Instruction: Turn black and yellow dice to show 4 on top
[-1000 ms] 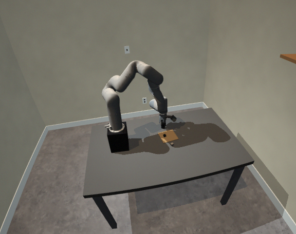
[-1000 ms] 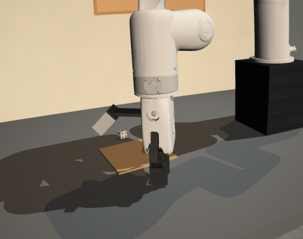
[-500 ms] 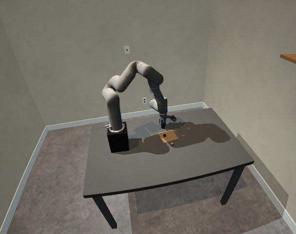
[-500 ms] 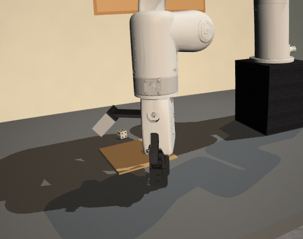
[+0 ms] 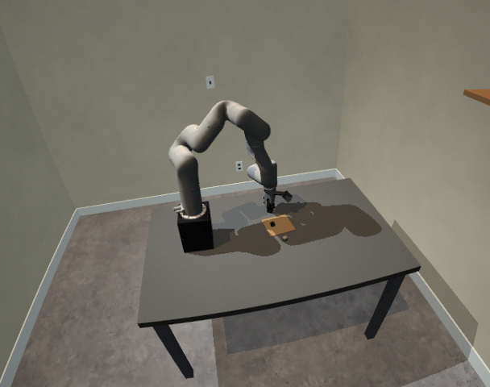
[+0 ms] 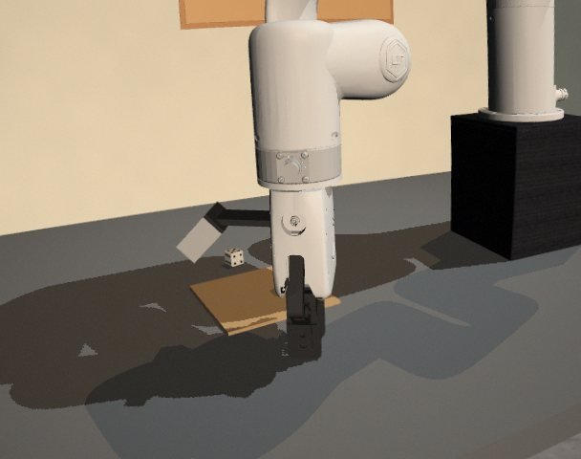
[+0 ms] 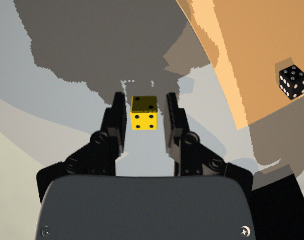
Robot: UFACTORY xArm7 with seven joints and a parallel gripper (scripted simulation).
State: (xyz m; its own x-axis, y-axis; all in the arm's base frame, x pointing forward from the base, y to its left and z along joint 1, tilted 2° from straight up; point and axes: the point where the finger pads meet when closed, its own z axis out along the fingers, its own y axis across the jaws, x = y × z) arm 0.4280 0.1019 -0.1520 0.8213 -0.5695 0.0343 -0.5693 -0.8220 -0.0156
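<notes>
The yellow die lies 10 mm below my hand. From my hand the other things lie so: tan mat 130 mm to the right, 20 mm below, 10 mm behind; black die 130 mm to the right, 40 mm behind, 10 mm below; white die 250 mm to the right, 20 mm behind, 10 mm below.
</notes>
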